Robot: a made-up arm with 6 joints. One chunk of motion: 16 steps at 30 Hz.
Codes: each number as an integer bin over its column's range. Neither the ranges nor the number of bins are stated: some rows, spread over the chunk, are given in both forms.
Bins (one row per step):
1: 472 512 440 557 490 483
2: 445 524 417 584 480 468
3: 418 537 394 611 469 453
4: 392 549 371 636 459 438
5: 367 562 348 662 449 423
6: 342 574 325 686 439 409
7: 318 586 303 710 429 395
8: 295 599 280 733 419 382
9: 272 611 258 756 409 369
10: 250 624 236 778 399 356
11: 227 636 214 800 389 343
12: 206 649 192 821 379 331
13: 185 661 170 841 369 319
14: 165 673 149 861 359 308
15: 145 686 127 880 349 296
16: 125 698 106 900 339 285
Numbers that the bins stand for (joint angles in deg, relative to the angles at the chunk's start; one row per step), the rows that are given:
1: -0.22 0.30 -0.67 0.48 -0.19 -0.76
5: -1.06 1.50 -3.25 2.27 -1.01 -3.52
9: -1.82 2.68 -5.77 3.86 -1.81 -6.01
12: -2.35 3.59 -7.62 4.97 -2.41 -7.76
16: -3.00 4.77 -10.03 6.32 -3.21 -9.88
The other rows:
2: -0.44 0.59 -1.31 0.94 -0.39 -1.45
3: -0.65 0.90 -1.96 1.40 -0.61 -2.14
4: -0.86 1.19 -2.60 1.82 -0.81 -2.83
6: -1.26 1.79 -3.89 2.67 -1.21 -4.17
7: -1.45 2.08 -4.51 3.08 -1.41 -4.81
8: -1.64 2.39 -5.15 3.47 -1.61 -5.41
10: -2.00 2.99 -6.39 4.24 -2.01 -6.61
11: -2.18 3.28 -7.00 4.61 -2.21 -7.21
13: -2.52 3.88 -8.24 5.31 -2.61 -8.31
14: -2.68 4.17 -8.82 5.65 -2.81 -8.82
15: -2.84 4.48 -9.44 5.97 -3.01 -9.37

